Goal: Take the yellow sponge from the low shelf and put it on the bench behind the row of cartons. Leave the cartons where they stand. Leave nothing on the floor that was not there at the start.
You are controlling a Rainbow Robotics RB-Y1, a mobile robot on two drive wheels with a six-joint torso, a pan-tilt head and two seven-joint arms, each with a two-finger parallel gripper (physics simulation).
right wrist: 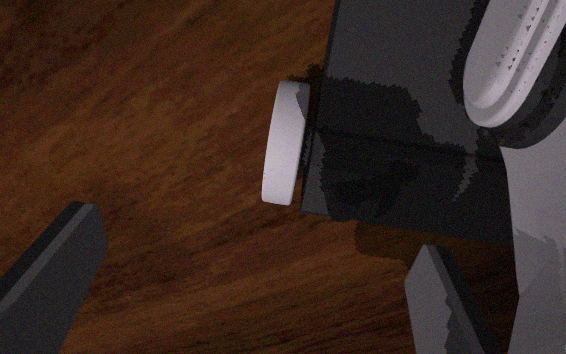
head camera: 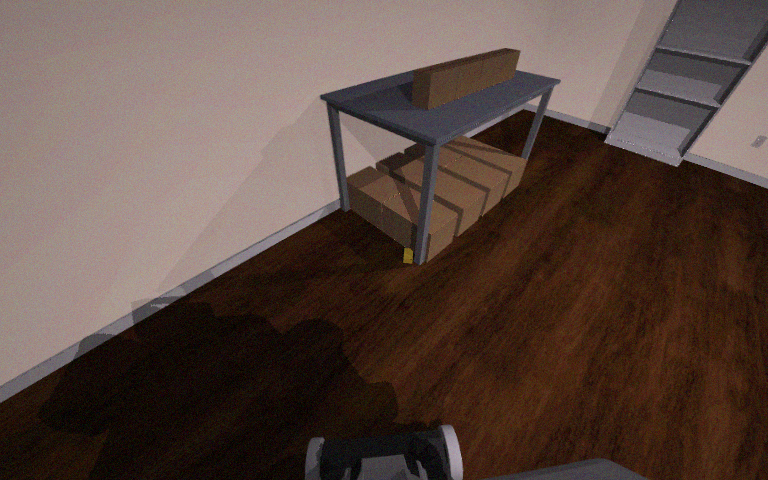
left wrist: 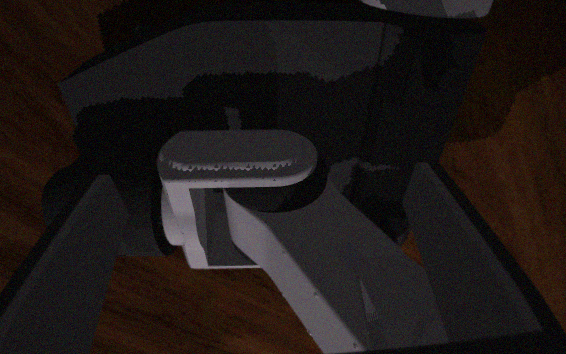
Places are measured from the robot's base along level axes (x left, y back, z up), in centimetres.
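Pixels of known places: left gripper, fingertip midpoint: [left wrist: 265,188]; right gripper, fingertip midpoint: [right wrist: 259,245].
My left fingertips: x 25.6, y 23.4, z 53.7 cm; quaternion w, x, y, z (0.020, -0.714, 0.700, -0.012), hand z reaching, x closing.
Behind a point stands the place of what it marks.
A small yellow block [head camera: 407,255] @[y -112.2, x -26.0, z 4.6 cm], which looks like the sponge, is on the floor beside the near leg of the bench in the head view. The row of cartons [head camera: 467,79] @[y -161.2, x -64.5, z 101.0 cm] stands on the grey bench [head camera: 436,125] @[y -118.0, x -36.8, z 91.5 cm]; the bench top behind it is partly hidden. My left gripper [left wrist: 265,188] @[y 23.4, x 25.6, z 53.7 cm] is open, with its fingers wide apart over part of my own body. My right gripper [right wrist: 259,245] @[y 22.8, x -26.0, z 53.7 cm] is open and empty, with floor and part of my body beyond its fingers. Neither gripper shows in the head view, and the sponge shows in neither wrist view.
Several large brown boxes [head camera: 464,183] @[y -161.8, x -76.8, z 27.2 cm] stand on the floor under the bench, close behind its near leg. A pale wall [head camera: 169,113] @[y -123.2, x 88.6, z 102.8 cm] runs along the bench's far side. A grey shelf unit [head camera: 679,97] @[y -245.3, x -327.9, z 66.2 cm] stands at the back right. Dark wooden floor [head camera: 566,316] @[y -58.2, x -114.7, z 0.1 cm] lies before the bench.
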